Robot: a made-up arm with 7 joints. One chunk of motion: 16 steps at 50 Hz.
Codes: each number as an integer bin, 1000 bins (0 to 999) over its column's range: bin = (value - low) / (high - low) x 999, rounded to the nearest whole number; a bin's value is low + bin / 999 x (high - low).
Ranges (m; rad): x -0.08..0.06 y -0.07..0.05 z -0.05..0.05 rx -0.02..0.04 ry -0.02..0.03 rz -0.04..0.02
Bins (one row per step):
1: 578 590 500 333 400 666
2: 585 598 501 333 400 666
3: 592 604 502 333 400 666
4: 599 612 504 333 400 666
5: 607 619 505 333 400 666
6: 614 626 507 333 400 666
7: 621 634 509 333 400 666
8: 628 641 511 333 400 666
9: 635 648 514 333 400 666
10: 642 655 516 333 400 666
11: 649 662 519 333 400 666
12: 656 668 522 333 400 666
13: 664 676 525 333 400 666
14: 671 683 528 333 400 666
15: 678 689 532 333 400 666
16: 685 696 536 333 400 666
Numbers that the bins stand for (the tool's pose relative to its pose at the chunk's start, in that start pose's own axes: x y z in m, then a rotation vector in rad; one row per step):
1: 0.0010 0.0009 0.0001 0.0000 0.0000 0.0000
2: 0.0020 0.0018 0.0002 0.0000 0.0000 0.0000
3: 0.0030 0.0026 0.0003 0.0000 0.0000 0.0000
4: 0.0039 0.0035 0.0005 0.0000 0.0000 0.0000
5: 0.0051 0.0044 0.0006 0.0000 0.0000 0.0000
6: 0.0060 0.0052 0.0008 0.0000 0.0000 0.0000
7: 0.0070 0.0062 0.0010 0.0000 0.0000 0.0000
8: 0.0080 0.0070 0.0012 0.0000 0.0000 0.0000
9: 0.0090 0.0078 0.0015 0.0000 0.0000 0.0000
10: 0.0100 0.0087 0.0017 0.0000 0.0000 0.0000
11: 0.0110 0.0095 0.0020 0.0000 0.0000 0.0000
12: 0.0119 0.0102 0.0023 0.0000 0.0000 0.0000
13: 0.0131 0.0112 0.0026 0.0000 0.0000 0.0000
14: 0.0140 0.0120 0.0029 0.0000 0.0000 0.0000
15: 0.0150 0.0128 0.0033 0.0000 0.0000 0.0000
16: 0.0160 0.0136 0.0037 0.0000 0.0000 0.0000

